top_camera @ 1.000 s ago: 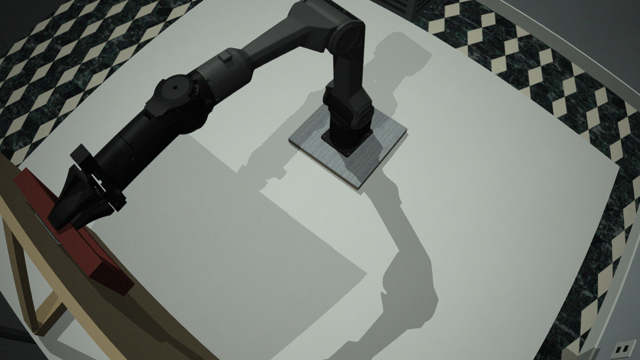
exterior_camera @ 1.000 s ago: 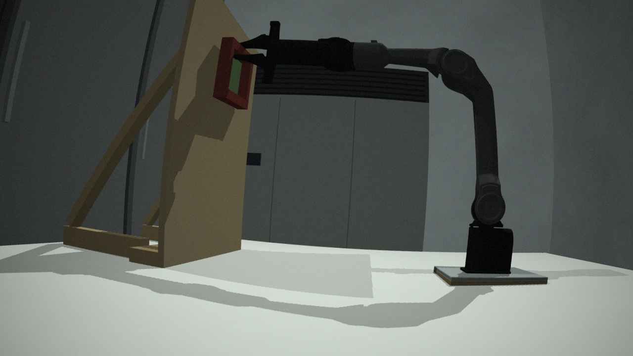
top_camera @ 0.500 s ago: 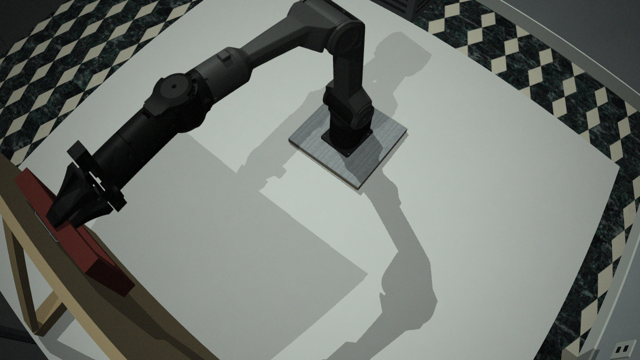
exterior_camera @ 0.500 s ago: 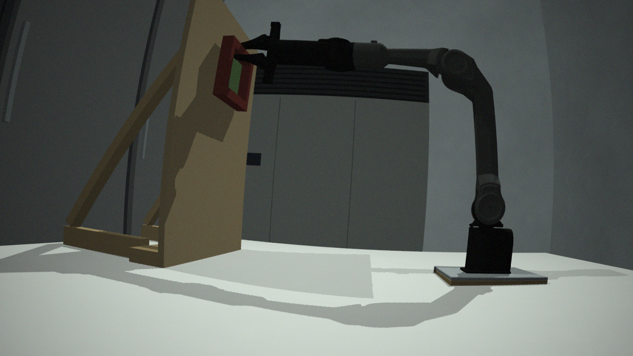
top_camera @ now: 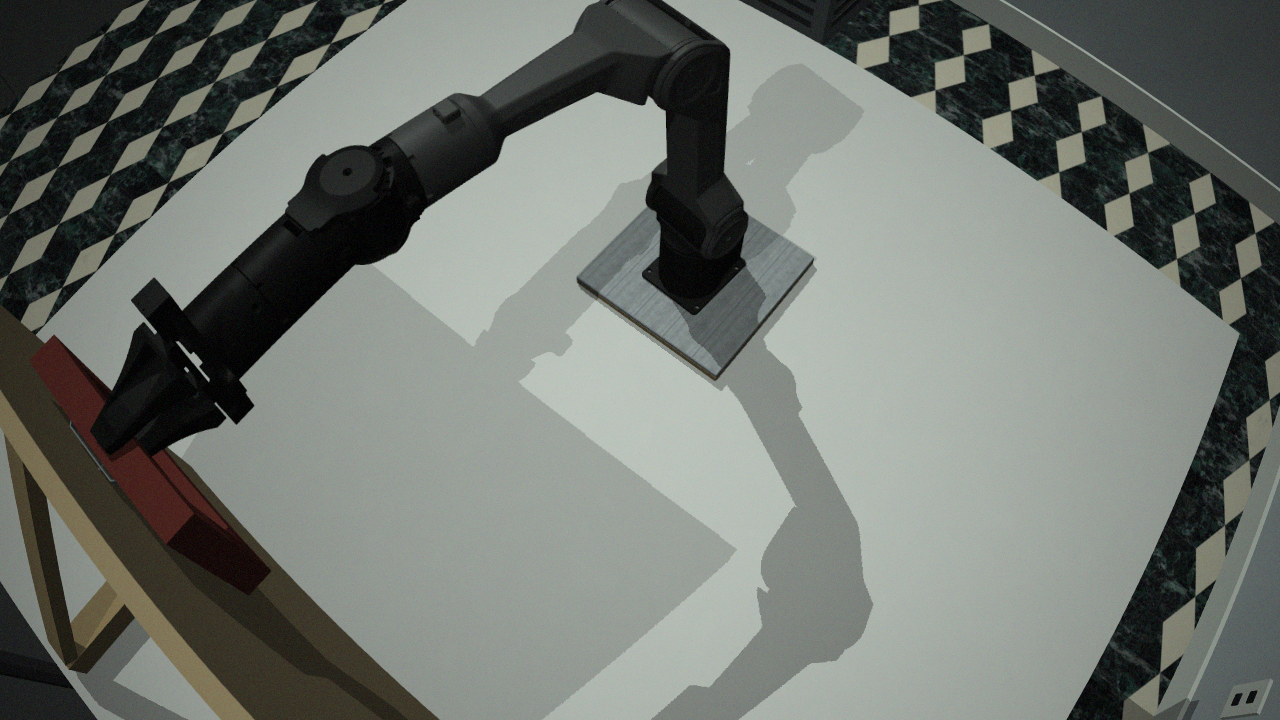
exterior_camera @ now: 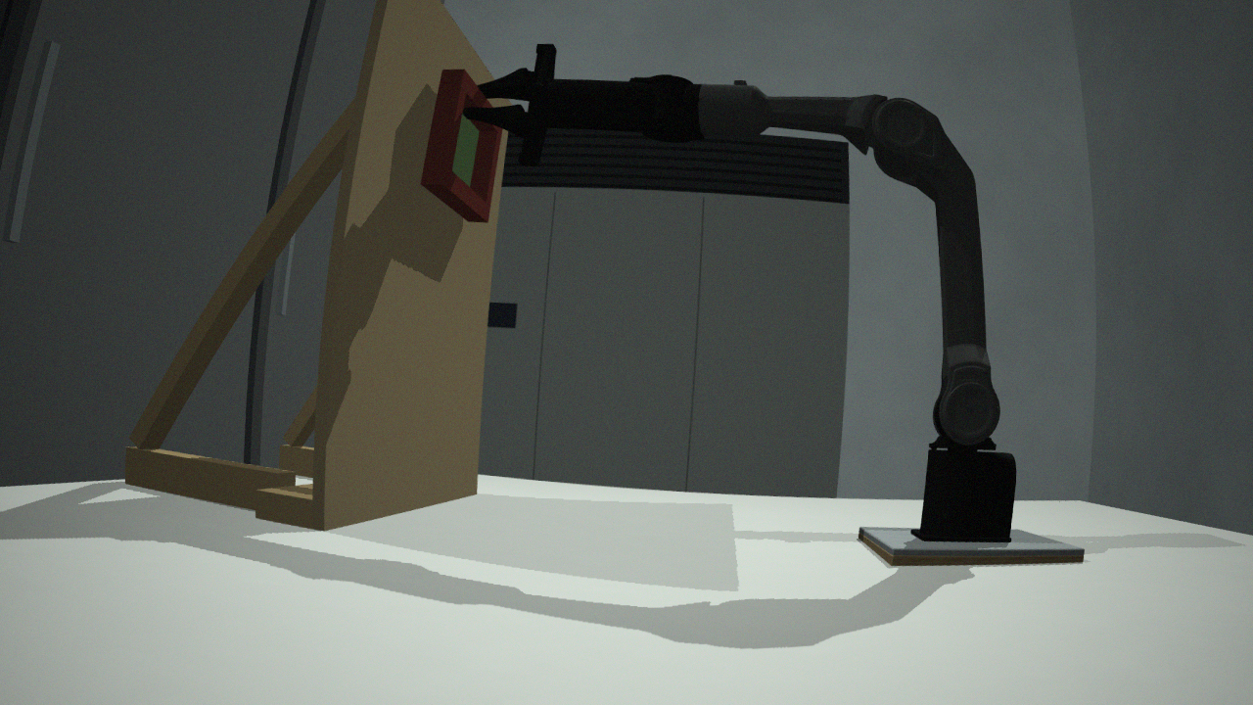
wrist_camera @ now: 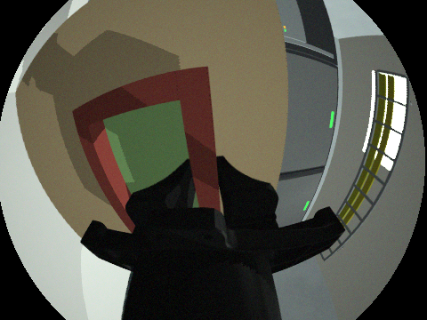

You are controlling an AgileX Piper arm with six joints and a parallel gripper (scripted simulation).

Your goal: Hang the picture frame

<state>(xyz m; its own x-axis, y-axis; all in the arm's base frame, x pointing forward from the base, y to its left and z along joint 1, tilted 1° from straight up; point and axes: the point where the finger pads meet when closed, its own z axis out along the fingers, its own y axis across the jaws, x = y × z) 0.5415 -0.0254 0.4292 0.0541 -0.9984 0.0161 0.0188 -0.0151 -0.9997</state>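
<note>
The picture frame is 50 mm below my hand, 10 mm to the right of it and 10 mm ahead of it. From my hand the other things lie so: upright wooden board 180 mm below, 30 mm ahead.
</note>
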